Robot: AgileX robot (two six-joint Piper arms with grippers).
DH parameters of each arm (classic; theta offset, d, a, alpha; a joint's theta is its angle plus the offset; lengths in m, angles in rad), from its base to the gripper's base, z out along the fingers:
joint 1: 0 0.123 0 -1.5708
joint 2: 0.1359 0 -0.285 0
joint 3: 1.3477 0 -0.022 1.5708
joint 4: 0 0.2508 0 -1.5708
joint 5: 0 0 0.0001 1.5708
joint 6: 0 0.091 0 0
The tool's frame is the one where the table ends.
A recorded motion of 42 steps. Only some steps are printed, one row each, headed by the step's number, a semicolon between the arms.
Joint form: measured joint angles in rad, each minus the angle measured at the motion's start. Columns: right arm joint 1, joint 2, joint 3, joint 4, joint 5, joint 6; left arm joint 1, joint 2, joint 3, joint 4, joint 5, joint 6.
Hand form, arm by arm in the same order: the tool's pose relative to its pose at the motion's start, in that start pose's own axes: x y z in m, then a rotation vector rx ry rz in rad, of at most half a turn. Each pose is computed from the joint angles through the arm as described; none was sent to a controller.
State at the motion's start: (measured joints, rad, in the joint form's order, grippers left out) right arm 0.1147 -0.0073 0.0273 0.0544 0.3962 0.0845; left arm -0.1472 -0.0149 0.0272 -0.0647 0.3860 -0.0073
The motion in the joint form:
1: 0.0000 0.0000 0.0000 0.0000 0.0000 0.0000; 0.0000 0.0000 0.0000 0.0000 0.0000 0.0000
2: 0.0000 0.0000 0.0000 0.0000 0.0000 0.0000; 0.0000 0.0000 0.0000 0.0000 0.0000 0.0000
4: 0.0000 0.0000 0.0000 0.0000 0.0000 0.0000; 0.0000 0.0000 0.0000 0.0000 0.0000 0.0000
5: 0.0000 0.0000 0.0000 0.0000 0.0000 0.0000; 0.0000 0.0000 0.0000 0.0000 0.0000 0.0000
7: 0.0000 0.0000 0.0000 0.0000 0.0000 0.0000; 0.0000 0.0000 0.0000 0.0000 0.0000 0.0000
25: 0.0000 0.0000 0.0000 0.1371 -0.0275 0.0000; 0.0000 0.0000 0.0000 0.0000 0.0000 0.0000
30: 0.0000 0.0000 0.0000 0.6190 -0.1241 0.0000; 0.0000 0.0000 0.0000 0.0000 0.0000 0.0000
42: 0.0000 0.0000 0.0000 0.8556 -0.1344 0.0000; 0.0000 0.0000 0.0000 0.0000 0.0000 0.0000
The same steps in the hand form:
1: 0.0000 0.0000 0.0000 0.0000 0.0000 0.0000; 0.0000 0.0000 0.0000 0.0000 0.0000 0.0000
2: 0.0000 0.0000 0.0000 0.0000 0.0000 0.0000; 0.0000 0.0000 0.0000 0.0000 0.0000 0.0000
4: 0.0000 0.0000 0.0000 0.0000 0.0000 0.0000; 0.0000 0.0000 0.0000 0.0000 0.0000 0.0000
5: 0.0000 0.0000 0.0000 0.0000 0.0000 0.0000; 0.0000 0.0000 0.0000 0.0000 0.0000 0.0000
7: 0.0000 0.0000 0.0000 0.0000 0.0000 0.0000; 0.0000 0.0000 0.0000 0.0000 0.0000 0.0000
25: -0.0024 0.0047 -0.0002 -0.0533 -0.0230 0.1272; 0.0000 0.0000 0.0000 0.0000 0.0000 0.0000
30: -0.0142 0.0155 -0.0024 -0.2126 -0.1025 0.5851; 0.0000 0.0000 0.0000 0.0000 0.0000 0.0000
42: -0.0181 0.0195 -0.0039 -0.2863 -0.1023 0.8103; 0.0000 0.0000 0.0000 0.0000 0.0000 0.0000

